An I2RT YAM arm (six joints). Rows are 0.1 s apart.
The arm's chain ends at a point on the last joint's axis. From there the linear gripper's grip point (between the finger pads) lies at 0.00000 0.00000 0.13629 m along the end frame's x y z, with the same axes.
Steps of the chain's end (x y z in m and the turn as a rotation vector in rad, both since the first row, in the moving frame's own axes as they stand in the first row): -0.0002, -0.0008, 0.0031, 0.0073, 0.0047, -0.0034; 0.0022, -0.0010, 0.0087, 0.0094, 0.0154, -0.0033; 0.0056, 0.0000, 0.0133, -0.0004, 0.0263, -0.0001; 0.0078, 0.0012, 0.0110, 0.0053, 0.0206, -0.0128; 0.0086, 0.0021, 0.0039, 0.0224, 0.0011, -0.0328; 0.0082, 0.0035, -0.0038, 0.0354, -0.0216, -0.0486; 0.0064, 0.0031, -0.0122, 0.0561, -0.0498, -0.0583
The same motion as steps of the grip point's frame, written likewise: 0.0004, -0.0018, 0.0031, 0.0073, 0.0047, -0.0034; 0.0043, -0.0023, 0.0087, 0.0094, 0.0154, -0.0033; 0.0092, 0.0001, 0.0133, -0.0004, 0.0263, -0.0001; 0.0106, 0.0005, 0.0110, 0.0053, 0.0206, -0.0128; 0.0087, -0.0010, 0.0039, 0.0224, 0.0011, -0.0328; 0.0051, -0.0012, -0.0039, 0.0354, -0.0216, -0.0486; -0.0006, -0.0043, -0.0126, 0.0561, -0.0498, -0.0583
